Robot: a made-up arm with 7 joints.
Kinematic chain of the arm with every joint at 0, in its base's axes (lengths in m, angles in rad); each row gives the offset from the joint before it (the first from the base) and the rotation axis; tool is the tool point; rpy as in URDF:
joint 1: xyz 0 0 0.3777 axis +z
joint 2: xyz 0 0 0 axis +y
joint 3: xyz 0 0 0.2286 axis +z
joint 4: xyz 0.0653 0 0 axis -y
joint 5: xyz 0.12 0 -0.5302 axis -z
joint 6: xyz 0 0 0 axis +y
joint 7: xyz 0.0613 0 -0.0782 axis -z
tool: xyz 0 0 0 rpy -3.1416 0 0
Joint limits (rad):
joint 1: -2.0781..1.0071
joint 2: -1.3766..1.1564
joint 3: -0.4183..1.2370
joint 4: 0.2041..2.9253
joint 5: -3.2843..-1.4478
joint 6: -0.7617..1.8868
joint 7: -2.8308..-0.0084
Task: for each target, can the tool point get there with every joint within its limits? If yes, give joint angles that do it. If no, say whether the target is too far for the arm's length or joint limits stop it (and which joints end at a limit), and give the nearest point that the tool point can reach.
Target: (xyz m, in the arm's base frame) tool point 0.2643 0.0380 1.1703
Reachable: yes | joints 0.4492 -0.1650 -0.2128 2.4891 -3.1139 -0.0784 -0.7063
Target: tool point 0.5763 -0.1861 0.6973
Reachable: yes | joints -1.4048 -0.7103 0.8869 1.1219 -1.8314 0.5148 -2.0741
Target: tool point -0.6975 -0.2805 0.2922
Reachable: no: joint limits stop it (at a limit: joint 1, joint 3) | nearest point -0.5883 -0.3450 0.2917 | short by 0.127 m
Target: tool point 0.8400 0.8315 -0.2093
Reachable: no: too far | nearest point 0.5498 0.5442 0.0579 | short by 0.488 m
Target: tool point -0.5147 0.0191 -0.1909
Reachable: no: joint limits stop it (at a limit: joint 1, joint 2, joint 3) | nearest point -0.4029 -0.0573 -0.1284 | short by 0.149 m
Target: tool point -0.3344 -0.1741 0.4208
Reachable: no: joint limits stop it (at a limit: joint 1, joint 3, joint 4, joint 5, joint 6) | nearest point -0.3564 -0.2278 0.4287 | short by 0.059 m
